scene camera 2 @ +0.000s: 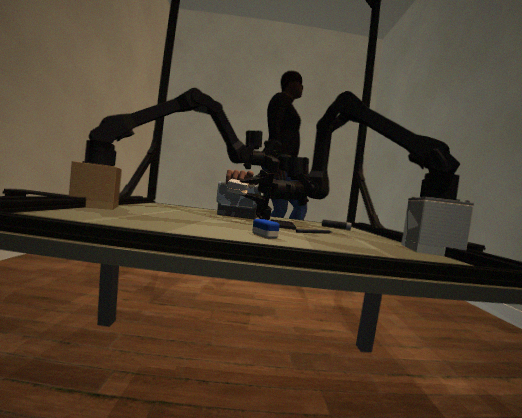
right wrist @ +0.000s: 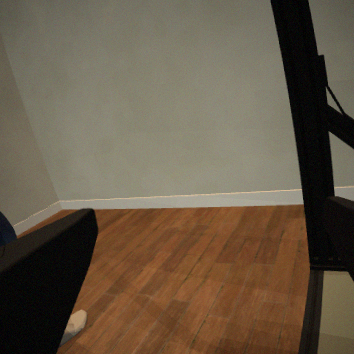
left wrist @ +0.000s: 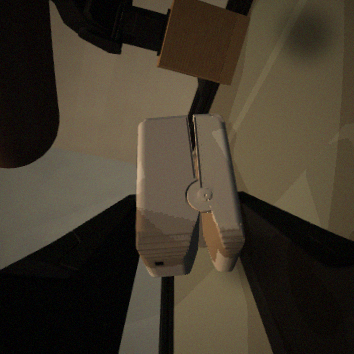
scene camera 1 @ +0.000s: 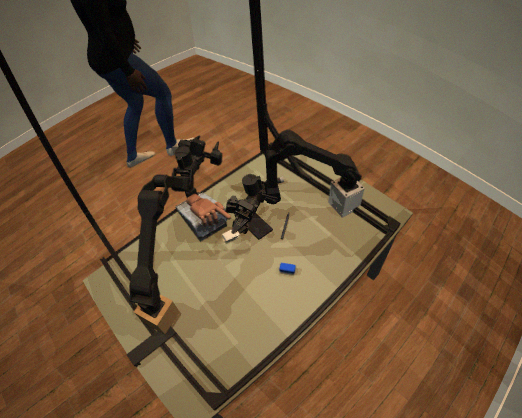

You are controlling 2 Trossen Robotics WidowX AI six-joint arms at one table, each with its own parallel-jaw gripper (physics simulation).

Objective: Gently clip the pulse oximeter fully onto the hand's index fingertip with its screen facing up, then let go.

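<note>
The white pulse oximeter is between the fingers of my left gripper, which is shut on it. The left wrist view shows its side with the round hinge; its screen is not visible there. The brown hand lies on a grey pad, its index finger stretched toward the left gripper. The oximeter is near this finger, apart from it in scene camera 1. A dark rounded finger shape shows in the left wrist view. My right gripper is open and empty, raised beyond the hand.
A dark flat phone-like slab lies beside the left gripper, with a thin pen to its right. A blue-and-white block lies nearer the front edge. A dark cylinder lies farther right. A person stands behind the table.
</note>
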